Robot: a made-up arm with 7 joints.
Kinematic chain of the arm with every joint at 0, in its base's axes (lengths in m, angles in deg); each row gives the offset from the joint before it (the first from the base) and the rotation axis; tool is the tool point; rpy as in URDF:
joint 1: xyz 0 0 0.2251 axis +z
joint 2: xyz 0 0 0 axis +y
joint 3: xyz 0 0 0.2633 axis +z
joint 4: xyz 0.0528 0 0 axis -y
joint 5: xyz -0.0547 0 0.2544 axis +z
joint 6: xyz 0 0 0 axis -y
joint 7: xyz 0.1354 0 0 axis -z
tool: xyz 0 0 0 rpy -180 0 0
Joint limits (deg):
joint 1: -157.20..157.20
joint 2: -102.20..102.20
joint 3: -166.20..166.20
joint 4: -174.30..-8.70
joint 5: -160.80..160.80
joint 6: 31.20..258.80
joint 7: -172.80..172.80
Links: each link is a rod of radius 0.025 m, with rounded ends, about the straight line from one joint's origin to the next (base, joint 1, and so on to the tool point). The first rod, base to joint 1, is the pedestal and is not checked.
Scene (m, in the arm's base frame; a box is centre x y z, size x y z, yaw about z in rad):
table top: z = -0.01
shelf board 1: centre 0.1 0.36 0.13 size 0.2 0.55 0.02 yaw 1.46
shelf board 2: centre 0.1 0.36 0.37 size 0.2 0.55 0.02 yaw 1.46
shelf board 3: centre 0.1 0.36 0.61 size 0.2 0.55 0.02 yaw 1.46
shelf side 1: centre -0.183 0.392 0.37 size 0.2 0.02 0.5 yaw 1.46
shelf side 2: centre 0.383 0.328 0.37 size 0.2 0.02 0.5 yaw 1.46
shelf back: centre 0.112 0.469 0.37 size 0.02 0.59 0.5 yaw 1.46
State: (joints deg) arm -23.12 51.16 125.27 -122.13 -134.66 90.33 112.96
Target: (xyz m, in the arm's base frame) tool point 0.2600 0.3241 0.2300
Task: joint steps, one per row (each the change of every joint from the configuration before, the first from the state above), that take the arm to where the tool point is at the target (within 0.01 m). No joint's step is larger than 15 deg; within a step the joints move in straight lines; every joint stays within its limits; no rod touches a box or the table.
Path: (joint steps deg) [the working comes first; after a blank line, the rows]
Joints at the target: -25.22 61.63 86.04 -126.32 -133.38 81.92 112.96
Straight joint move there: touches shelf board 2.

1: -5.04 10.59 5.68 -7.10 -0.34 6.67 0.00
2: -5.04 10.59 5.68 -7.10 -0.34 6.66 0.00
3: -5.03 10.59 5.68 -7.10 -0.33 6.67 0.00
4: -9.89 -3.32 -12.64 -2.31 0.04 -1.84 0.00
5: -9.88 -3.32 -12.63 -2.31 0.04 -1.84 0.00
6: -9.88 -3.32 -12.64 -2.32 0.04 -1.84 0.00
7: -9.88 -3.32 -12.64 -2.31 0.04 -1.85 0.00
8: 13.13 -2.01 -1.43 6.59 0.53 -5.26 0.00
9: 13.14 -2.00 -1.43 6.59 0.54 -5.26 0.00
10: 13.14 -2.00 -1.43 6.59 0.53 -5.26 0.00
11: 13.13 -2.01 -1.43 6.59 0.53 -5.26 0.00

